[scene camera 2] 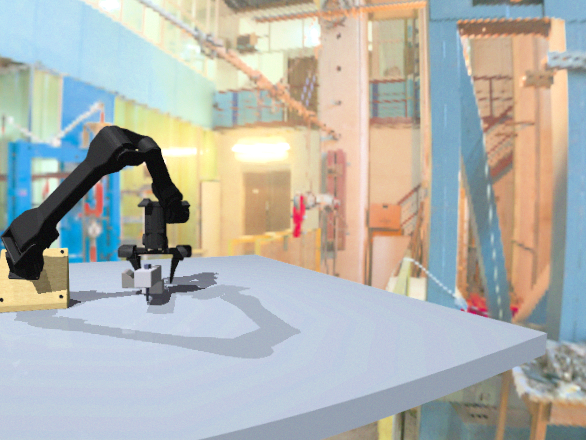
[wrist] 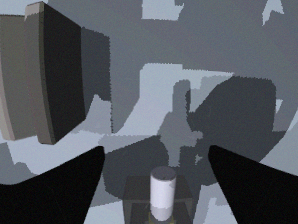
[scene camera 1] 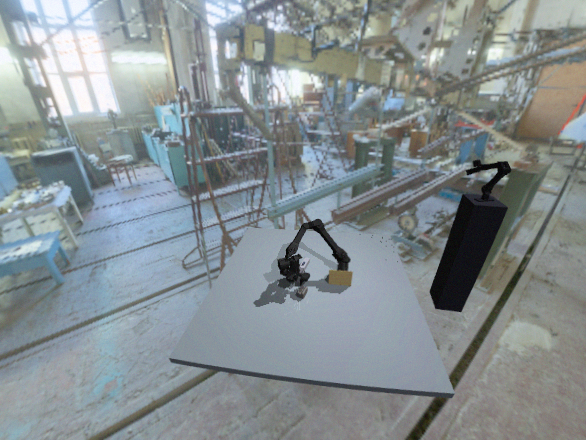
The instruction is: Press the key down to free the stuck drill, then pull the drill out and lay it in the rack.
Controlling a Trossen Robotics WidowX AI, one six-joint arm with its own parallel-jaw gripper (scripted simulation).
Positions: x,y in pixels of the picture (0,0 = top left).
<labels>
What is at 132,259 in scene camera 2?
My gripper.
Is my gripper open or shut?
Open.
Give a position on a rack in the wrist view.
At 49,98
</labels>
